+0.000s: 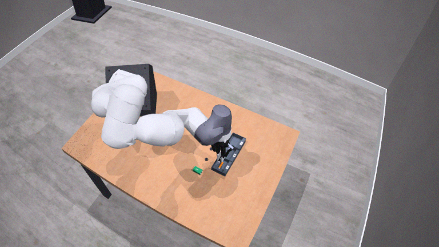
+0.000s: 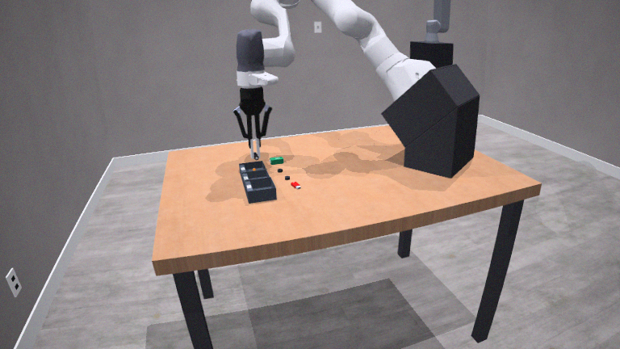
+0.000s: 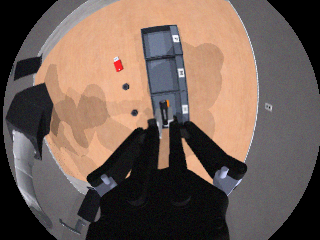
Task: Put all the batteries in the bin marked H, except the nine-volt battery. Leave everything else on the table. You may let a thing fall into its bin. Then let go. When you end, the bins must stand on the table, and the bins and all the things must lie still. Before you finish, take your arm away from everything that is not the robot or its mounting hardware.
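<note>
Now: hand 10 mm short of the orange battery and 90 mm above it. From my hand the other things lie so: black cylindrical battery: 30 mm below; then green flat board: 90 mm behind, 80 mm to the right, 90 mm below.
</note>
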